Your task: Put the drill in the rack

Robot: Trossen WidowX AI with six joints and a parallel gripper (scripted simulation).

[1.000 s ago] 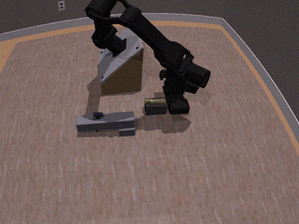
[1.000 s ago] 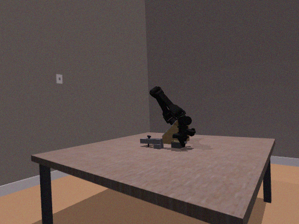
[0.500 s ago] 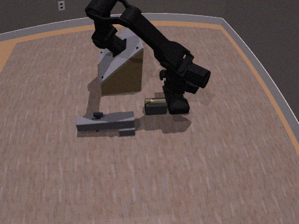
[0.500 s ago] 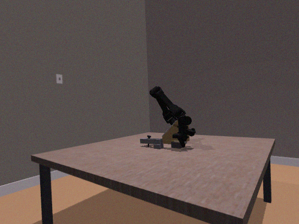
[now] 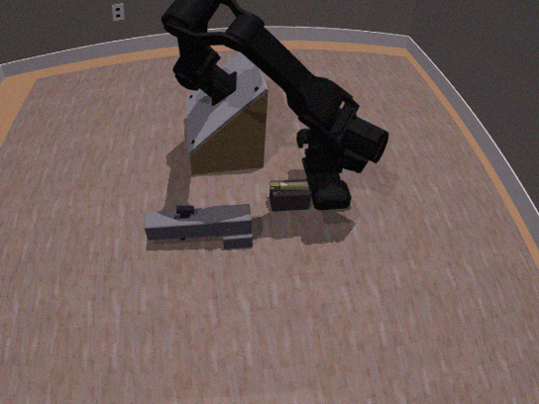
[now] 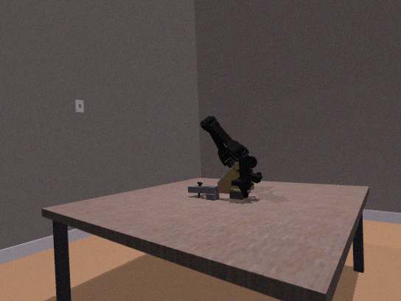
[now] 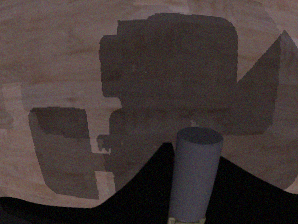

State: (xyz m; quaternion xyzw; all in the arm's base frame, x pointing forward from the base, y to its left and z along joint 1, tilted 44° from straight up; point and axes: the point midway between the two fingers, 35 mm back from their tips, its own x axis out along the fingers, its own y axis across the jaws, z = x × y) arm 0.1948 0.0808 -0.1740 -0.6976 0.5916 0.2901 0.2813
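Right now my gripper tip is 4 cm to the left of the short bit and 3 cm below it. Also, from my gripper tip: dark rack 5 cm to the right, 1 cm above; grey housing block 21 cm to the right, 9 cm ahead, 3 cm above; dark key 24 cm to the right, 9 cm ahead, 4 cm above.
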